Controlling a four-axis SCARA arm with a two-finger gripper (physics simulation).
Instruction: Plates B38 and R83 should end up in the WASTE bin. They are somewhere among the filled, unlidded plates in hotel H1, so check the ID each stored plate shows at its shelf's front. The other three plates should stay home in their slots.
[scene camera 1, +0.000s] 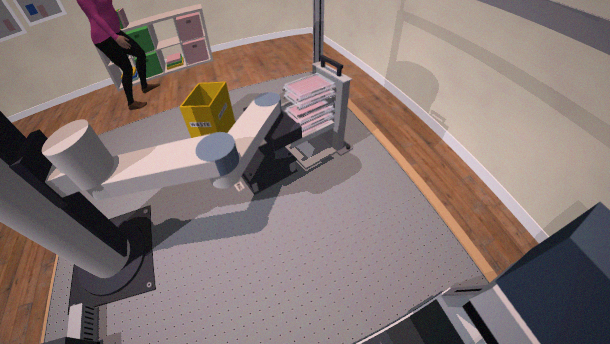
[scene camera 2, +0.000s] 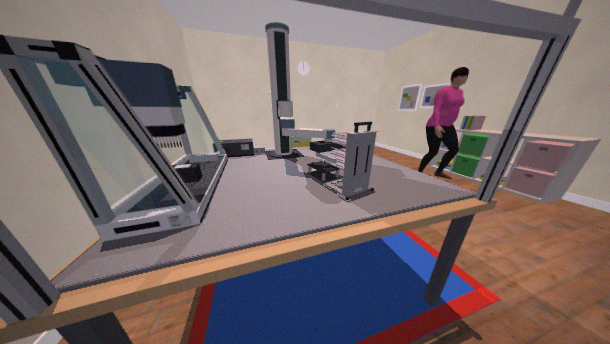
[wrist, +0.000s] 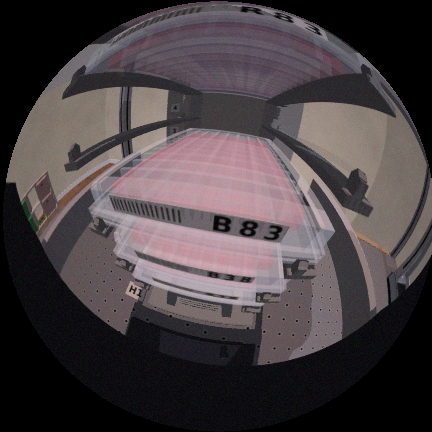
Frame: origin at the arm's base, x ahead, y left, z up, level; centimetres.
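Seen in the pictures: gripper, between the fingertips: (wrist: 222, 167); arm's base, origin of its link: (scene camera 1: 113, 257) (scene camera 2: 283, 155).
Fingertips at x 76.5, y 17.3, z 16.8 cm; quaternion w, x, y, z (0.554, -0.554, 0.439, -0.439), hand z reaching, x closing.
Observation:
Offsets run from my fingertips to a thing's top centre. "*": to the spot under its first point.
Hotel H1 (scene camera 1: 342, 110) (scene camera 2: 357, 172) holds a stack of pink-filled plates. In the wrist view, plate R83 (wrist: 282, 15) is at the top edge, above an empty level. Plate B83 @[dx -2.3, dy -0.4, dz +2.6 cm] (wrist: 200, 170) lies below that level, with plate B38 @[dx -2.3, dy -0.4, dz -0.2 cm] (wrist: 230, 276) under it. The lowest plate's label @[* dx -8.0, dy -3.4, dz -3.5 cm] (wrist: 220, 296) is too foreshortened to read. In scene camera 1 the top plate @[dx -2.3, dy -0.4, dz +11.0 cm] (scene camera 1: 309, 86) shows no readable ID. My gripper (wrist: 222, 167) is open and empty at the hotel's front, its fingers reaching along both sides of the stack near B83's height. The yellow WASTE bin @[dx -33.0, dy +22.0, dz +4.4 cm] (scene camera 1: 196, 114) stands beside the arm.
The arm's forearm (scene camera 1: 257, 120) passes close to the bin. A dark-blue machine @[* dx -6.7, dy -65.4, dz +30.6 cm] (scene camera 1: 560, 265) (scene camera 2: 142, 90) stands at the bench's other end. A person (scene camera 1: 107, 25) (scene camera 2: 447, 105) is beyond the bench by a shelf unit (scene camera 1: 207, 40). A frame post @[* dx +25.0, dy +51.1, dz +8.9 cm] (scene camera 1: 318, 30) rises behind the hotel.

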